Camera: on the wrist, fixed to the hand. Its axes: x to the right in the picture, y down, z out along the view.
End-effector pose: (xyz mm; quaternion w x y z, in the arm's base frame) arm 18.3 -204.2 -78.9 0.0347 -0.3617 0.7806 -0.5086
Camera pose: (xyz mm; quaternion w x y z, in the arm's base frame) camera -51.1 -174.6 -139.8 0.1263 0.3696 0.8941 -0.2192
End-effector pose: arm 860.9 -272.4 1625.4 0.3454 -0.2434 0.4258 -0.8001
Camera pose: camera 868.3 -308.6 1535.8 0.6300 0.2011 0.7014 -0.2660
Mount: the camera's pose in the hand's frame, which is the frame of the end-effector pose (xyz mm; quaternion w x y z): 14.2 93.1 -22.8 0.6801 -0.2251 0.1997 0.6685
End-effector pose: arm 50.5 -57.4 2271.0 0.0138 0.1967 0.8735 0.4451
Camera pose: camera 63.7 -20.9 2359.8 0.4183 -0.6257 -0.3651 -0.5479
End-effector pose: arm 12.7 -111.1 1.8 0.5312 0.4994 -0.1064 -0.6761
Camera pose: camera 88.5 -152.4 45.7 0.9469 0.2840 -0.1479 -0.0289
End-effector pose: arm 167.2 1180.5 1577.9 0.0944 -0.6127 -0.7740 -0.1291
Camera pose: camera 254.2 1206.5 1611.7 0.1672 -0.9296 -0.0689 -0.3213
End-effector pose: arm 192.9 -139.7 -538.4 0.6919 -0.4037 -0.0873 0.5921
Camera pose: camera 140.9 -140.0 -620.1 0.0013 -0.6069 0.2154 0.7650
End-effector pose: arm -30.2 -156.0 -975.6 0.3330 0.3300 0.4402 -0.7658
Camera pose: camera 41.2 -175.1 -1038.2 0.7248 0.5967 0.3177 -0.1332
